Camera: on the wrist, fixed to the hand. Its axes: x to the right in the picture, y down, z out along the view.
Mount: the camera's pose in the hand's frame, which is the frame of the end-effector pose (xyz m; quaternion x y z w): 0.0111 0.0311 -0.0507 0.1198 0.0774 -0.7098 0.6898
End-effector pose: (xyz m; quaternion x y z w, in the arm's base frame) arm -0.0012 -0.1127 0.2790 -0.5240 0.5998 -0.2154 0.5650
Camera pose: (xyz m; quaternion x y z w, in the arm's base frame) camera -0.0569 -0.1282 0.2612 -0.7029 0.0597 -0.6621 0.2532
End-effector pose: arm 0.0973 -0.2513 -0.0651 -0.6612 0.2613 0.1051 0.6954
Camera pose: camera 0.0800 -0.2997 -0.0970 -0.5664 -0.2227 -0.5036 0.6133
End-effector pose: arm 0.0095 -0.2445 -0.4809 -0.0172 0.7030 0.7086 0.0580
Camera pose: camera -0.0077 -0.2946 -0.4517 -0.5588 0.5621 0.3621 0.4906
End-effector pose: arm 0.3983 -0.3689 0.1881 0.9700 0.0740 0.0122 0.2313
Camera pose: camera 0.4106 -0.3720 0.2473 0.6433 0.7589 -0.0895 0.0463
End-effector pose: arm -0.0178 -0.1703 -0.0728 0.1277 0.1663 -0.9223 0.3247
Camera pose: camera 0.0002 -0.1795 -0.1298 -0.0803 -0.1200 0.8767 0.4588
